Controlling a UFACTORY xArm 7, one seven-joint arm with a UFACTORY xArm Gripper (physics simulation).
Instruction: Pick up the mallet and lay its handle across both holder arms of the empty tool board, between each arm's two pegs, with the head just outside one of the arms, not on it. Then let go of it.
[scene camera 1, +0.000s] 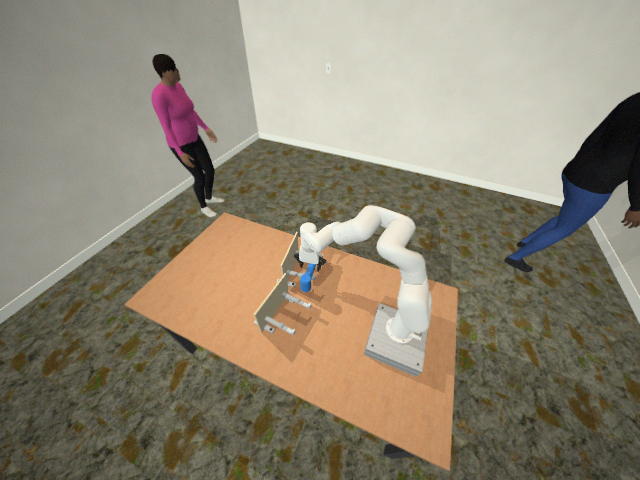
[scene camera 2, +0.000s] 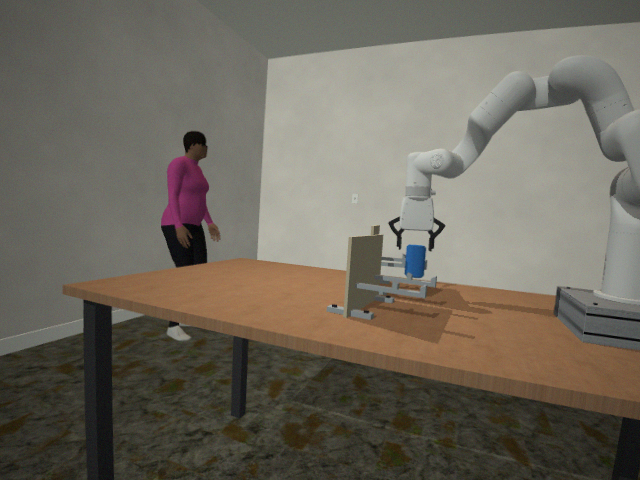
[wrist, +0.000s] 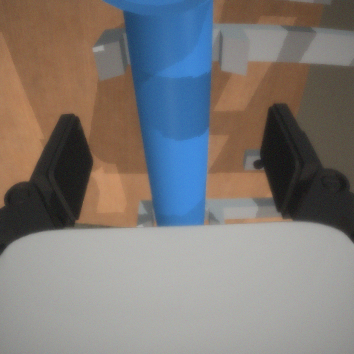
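Observation:
The blue mallet (scene camera 1: 306, 283) (scene camera 2: 415, 260) (wrist: 175, 110) lies with its handle across both grey arms of the far tool board (scene camera 1: 290, 254) (scene camera 2: 375, 229). In the wrist view its handle runs between each arm's pegs and its head shows in part at the top, outside the upper arm (wrist: 325, 46). My gripper (scene camera 1: 311, 266) (scene camera 2: 414, 249) (wrist: 173, 131) is open above the handle, a finger on each side, with gaps and nothing held. The near tool board (scene camera 1: 271, 302) (scene camera 2: 363, 271) is empty; its two grey arms (scene camera 1: 279, 325) (scene camera 1: 297, 300) point towards the robot base.
Both boards stand upright on the wooden table (scene camera 1: 206, 268) (scene camera 2: 232, 289). The robot base plate (scene camera 1: 379, 338) (scene camera 2: 610, 322) is at the right. A person in pink (scene camera 1: 178, 113) (scene camera 2: 188, 191) stands behind the table; another person in black (scene camera 1: 610, 144) is at the right in scene camera 1.

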